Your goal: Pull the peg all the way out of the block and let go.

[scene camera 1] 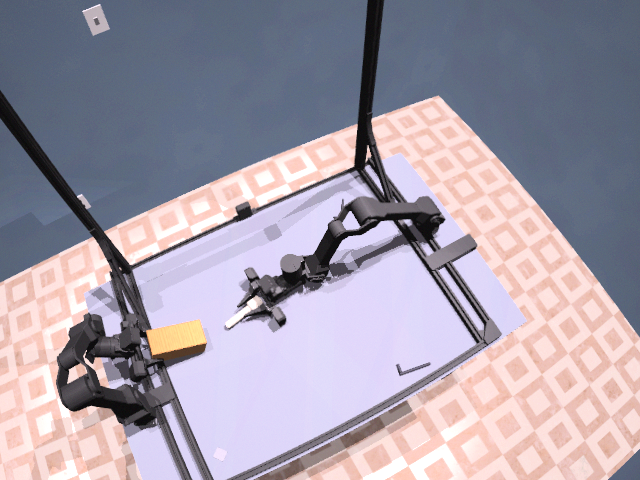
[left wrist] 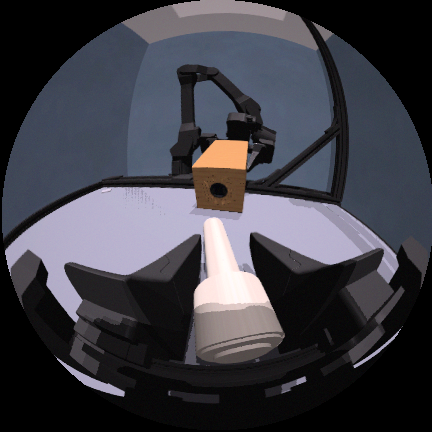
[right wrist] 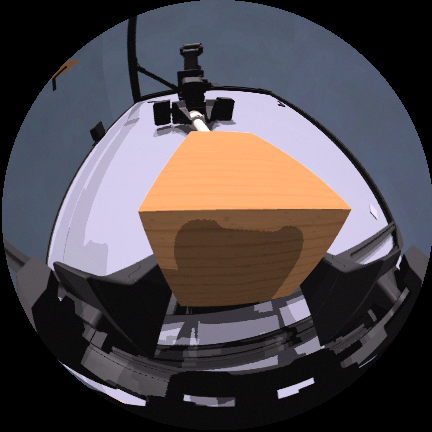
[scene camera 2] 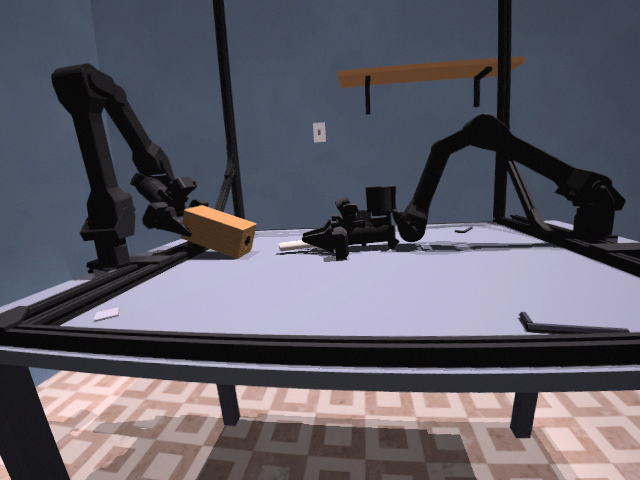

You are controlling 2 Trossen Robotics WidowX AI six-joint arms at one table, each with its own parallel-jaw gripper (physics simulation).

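Places are measured from the left arm's base along level axes (x ahead, y left, z up), in centimetres.
Pixels of known places: left gripper, fingertip midpoint: [scene camera 1: 240,311] [left wrist: 225,239] [right wrist: 199,121] [scene camera 2: 302,237]; right gripper, fingertip midpoint: [scene camera 1: 161,347] [right wrist: 236,248] [scene camera 2: 201,233]; left arm's base, link origin: [scene camera 1: 426,225] [scene camera 2: 592,235]; right arm's base, link origin: [scene camera 1: 144,414] [left wrist: 181,174] [scene camera 2: 115,265].
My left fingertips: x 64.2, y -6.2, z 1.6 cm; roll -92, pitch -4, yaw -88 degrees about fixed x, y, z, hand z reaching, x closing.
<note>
For each thing: its middle in the pictures, then the offset to it from my left fingertips. "spot": a spot on its surface instead.
- white peg, body centre: [left wrist: 221,265] [right wrist: 200,126] [scene camera 2: 306,244] [scene camera 1: 243,312] dx -0.8, dy +0.1, dz -1.6 cm
- orange wooden block, body centre: [right wrist: 228,187] [left wrist: 226,168] [scene camera 2: 218,230] [scene camera 1: 176,341] dx +20.3, dy -0.7, dz +2.6 cm
- dark L-shaped piece, body centre: [scene camera 2: 570,324] [scene camera 1: 413,364] dx -33.0, dy +39.6, dz -3.1 cm
- small white square, surface spot: [scene camera 2: 107,314] [scene camera 1: 222,454] spot: dx +25.2, dy +32.3, dz -3.2 cm
The white peg [scene camera 1: 237,316] [scene camera 2: 291,245] [left wrist: 217,247] [right wrist: 201,124] is completely outside the block, its thin end towards it across a gap. My left gripper [scene camera 1: 253,305] [scene camera 2: 306,238] [left wrist: 225,239] is shut on the peg, low over the table; the thick end sits between its fingers in the left wrist view. The orange wooden block [scene camera 1: 176,337] [scene camera 2: 219,229] [left wrist: 222,154] [right wrist: 245,175] slants down to the right in scene camera 2; its round hole [scene camera 2: 248,239] [left wrist: 218,190] shows dark. My right gripper [scene camera 1: 151,347] [scene camera 2: 193,219] [right wrist: 236,248] is shut on the block's far end. Whether the block touches the table is unclear.
A dark L-shaped piece [scene camera 1: 412,368] [scene camera 2: 573,327] lies at the near right of the table. A small white square [scene camera 1: 220,454] [scene camera 2: 107,314] lies at the near left. Black frame rails [scene camera 1: 330,424] [scene camera 2: 320,350] border the table, with upright posts at the back corners.
</note>
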